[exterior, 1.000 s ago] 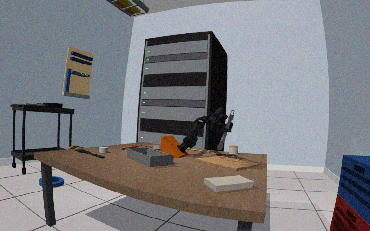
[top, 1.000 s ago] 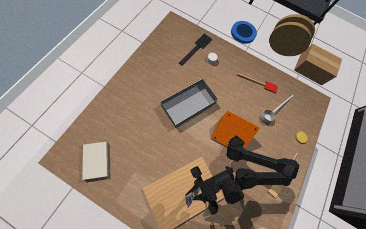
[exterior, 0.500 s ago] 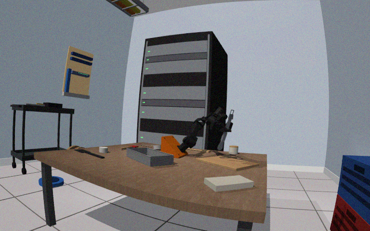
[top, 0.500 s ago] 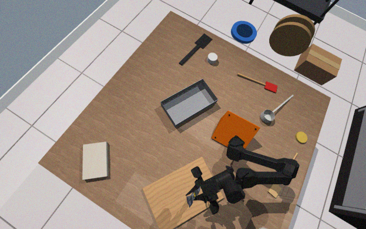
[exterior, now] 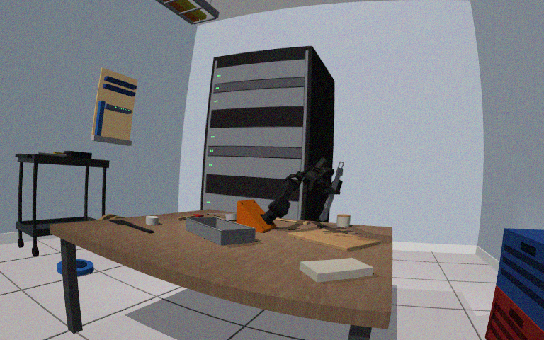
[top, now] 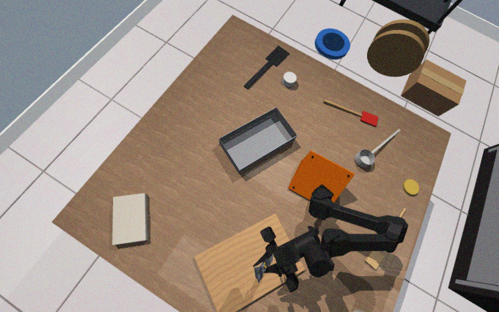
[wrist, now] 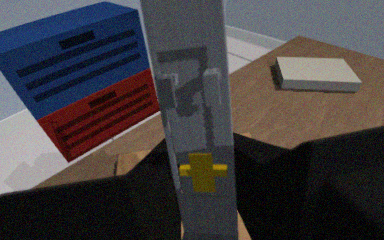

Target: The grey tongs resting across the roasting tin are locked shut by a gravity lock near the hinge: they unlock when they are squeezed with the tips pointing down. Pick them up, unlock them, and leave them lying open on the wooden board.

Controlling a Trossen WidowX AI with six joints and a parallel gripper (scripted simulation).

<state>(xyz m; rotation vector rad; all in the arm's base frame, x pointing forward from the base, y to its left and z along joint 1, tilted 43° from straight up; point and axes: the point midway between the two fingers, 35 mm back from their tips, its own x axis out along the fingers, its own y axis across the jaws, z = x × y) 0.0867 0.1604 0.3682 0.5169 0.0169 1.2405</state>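
Now: the yellow lock piece 1 cm behind my gripper tip, 3 cm to the right of it and 2 cm above it. From my gripper tip the other things lie so: grey roasting tin (28 cm ahead, 42 cm to the right, 18 cm below); wooden board (20 cm below); block (47 cm ahead, 16 cm to the left, 20 cm below).
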